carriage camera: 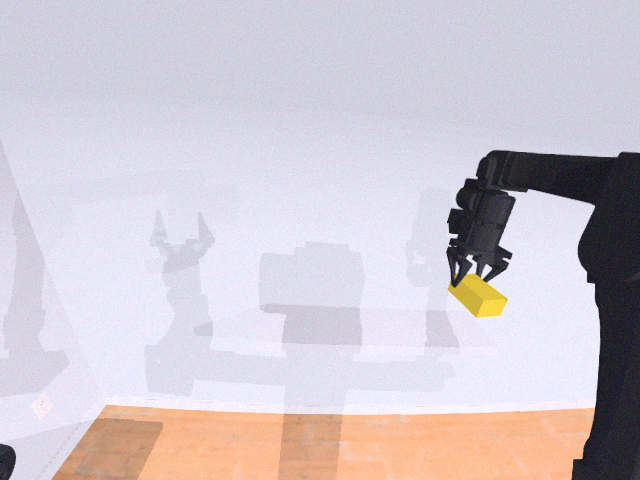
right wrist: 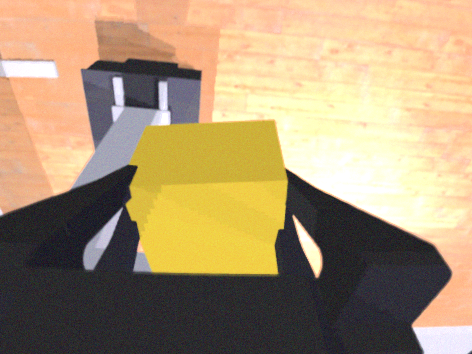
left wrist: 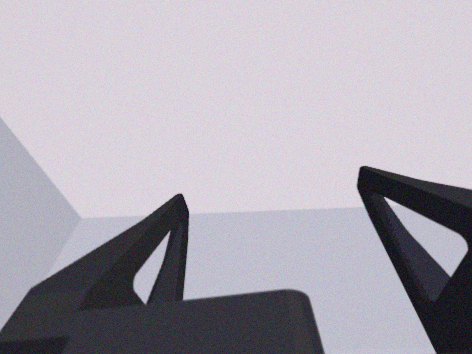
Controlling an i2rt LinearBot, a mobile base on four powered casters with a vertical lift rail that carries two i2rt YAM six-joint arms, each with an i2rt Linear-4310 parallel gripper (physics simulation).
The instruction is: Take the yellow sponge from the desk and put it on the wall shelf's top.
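Places are measured from the left arm's base along level axes (x ahead, y left, z up), in millimetres.
Pixels of known places: left gripper, fingertip midpoint: (left wrist: 269, 189); right gripper, fingertip midpoint: (carriage camera: 464, 287) (right wrist: 210, 173).
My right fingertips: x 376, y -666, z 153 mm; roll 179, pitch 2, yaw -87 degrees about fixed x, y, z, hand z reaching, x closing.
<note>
Behind a point stands the place of what it marks.
The yellow sponge (carriage camera: 485, 301) {x 296, y -655, z 173 mm} (right wrist: 212, 230) {x 368, y -669, z 177 mm} is a block held in the air at the right of the carriage view. My right gripper (carriage camera: 470, 283) {x 376, y -666, z 153 mm} (right wrist: 210, 173) {x 376, y -666, z 153 mm} points down and is shut on it, one finger on each side. A faint white wall shelf (carriage camera: 392, 328) {x 829, y -732, z -378 mm} shows low on the wall in the carriage view, left of the sponge and lower in the picture; its outline is hard to make out. The sponge is apart from its top surface. My left gripper (left wrist: 269, 189) {x 34, y 6, z 431 mm} is open and empty, pointing up toward wall and ceiling. The desk does not show clearly.
Wooden floor (carriage camera: 392, 444) {x 785, y -911, z -1278 mm} (right wrist: 375, 90) {x -45, y -1499, z -1278 mm} lies far below the right gripper. The dark mobile base (right wrist: 185, 95) {x -74, y -520, z -980 mm} and grey lift rail (right wrist: 112, 145) stand behind the sponge in the right wrist view. Arm shadows fall across the wall. A white edge (right wrist: 447, 340) {x -2674, y -3504, z -1119 mm} shows at lower right.
</note>
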